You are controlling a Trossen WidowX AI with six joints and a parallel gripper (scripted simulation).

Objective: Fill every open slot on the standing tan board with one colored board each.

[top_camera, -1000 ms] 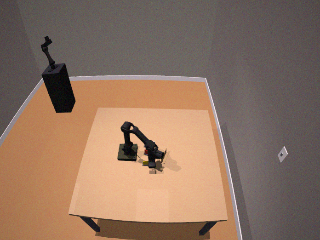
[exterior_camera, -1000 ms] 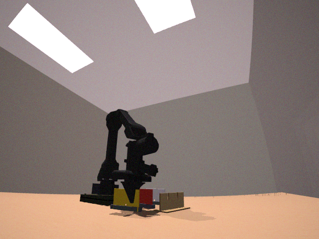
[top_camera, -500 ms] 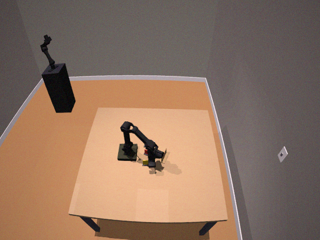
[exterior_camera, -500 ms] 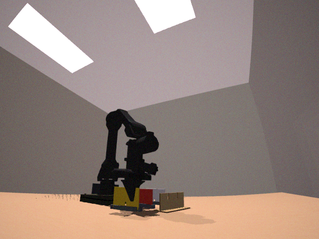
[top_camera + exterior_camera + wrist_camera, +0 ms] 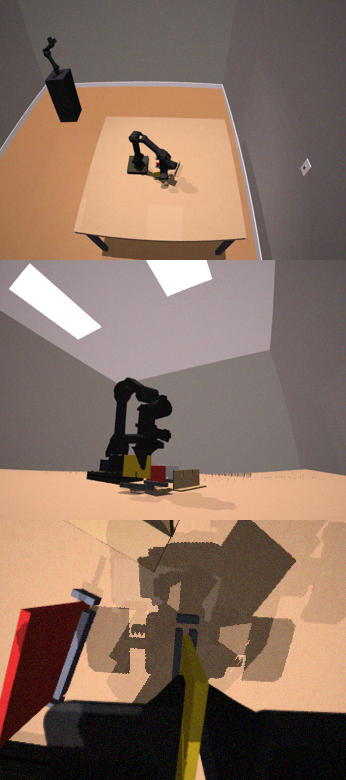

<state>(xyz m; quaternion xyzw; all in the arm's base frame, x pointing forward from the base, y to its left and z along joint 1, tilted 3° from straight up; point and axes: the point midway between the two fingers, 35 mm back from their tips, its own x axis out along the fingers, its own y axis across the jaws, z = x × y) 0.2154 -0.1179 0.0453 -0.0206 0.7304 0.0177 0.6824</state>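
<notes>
My gripper tip is now 12 cm short of the tan board, 8 cm to the right of it and 3 cm above it. Also, from my gripper tip: red board: 1 cm behind, 10 cm to the left, 3 cm below; yellow board: 3 cm behind; grey board: 1 cm behind, 21 cm to the left, 3 cm below.
</notes>
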